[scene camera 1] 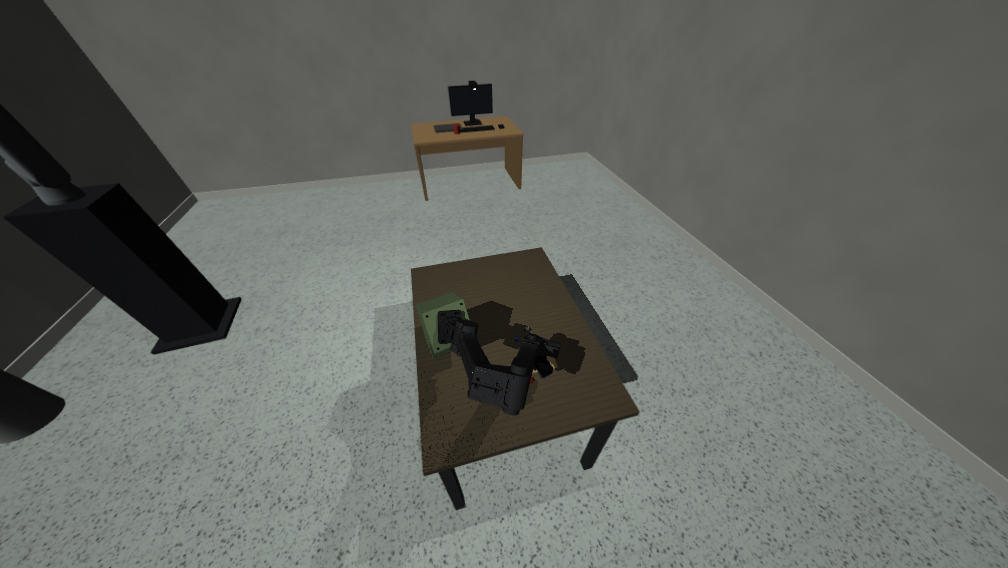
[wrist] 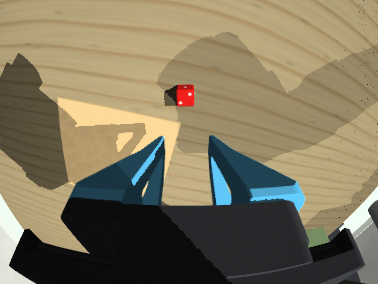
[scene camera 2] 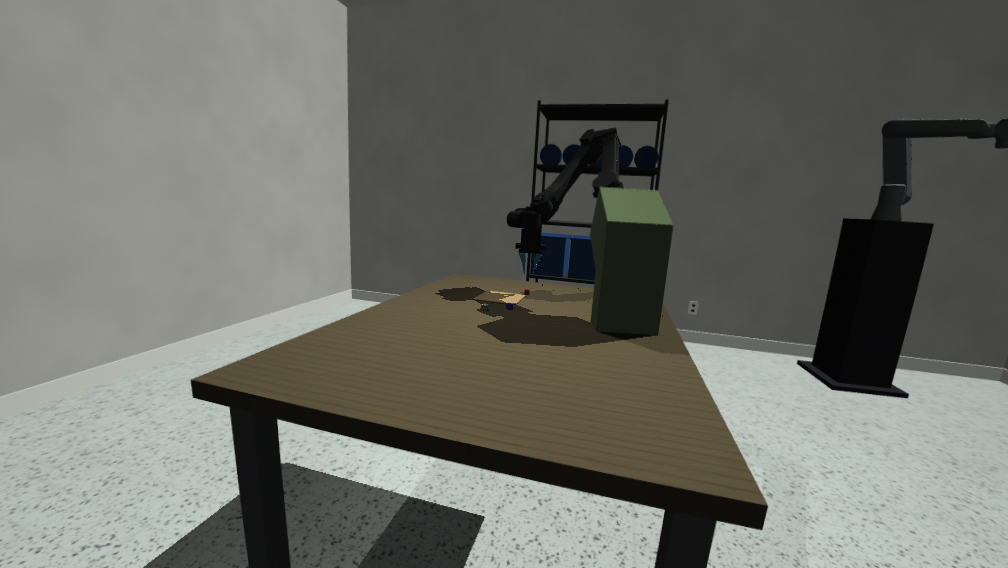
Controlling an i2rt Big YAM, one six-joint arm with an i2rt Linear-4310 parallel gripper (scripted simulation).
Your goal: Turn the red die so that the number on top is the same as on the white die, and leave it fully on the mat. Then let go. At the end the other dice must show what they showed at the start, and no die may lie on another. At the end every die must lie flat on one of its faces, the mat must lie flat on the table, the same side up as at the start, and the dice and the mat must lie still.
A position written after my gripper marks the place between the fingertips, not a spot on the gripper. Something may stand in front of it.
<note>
I see my gripper point(wrist: 186, 143) and a tan mat point(wrist: 94, 136).
</note>
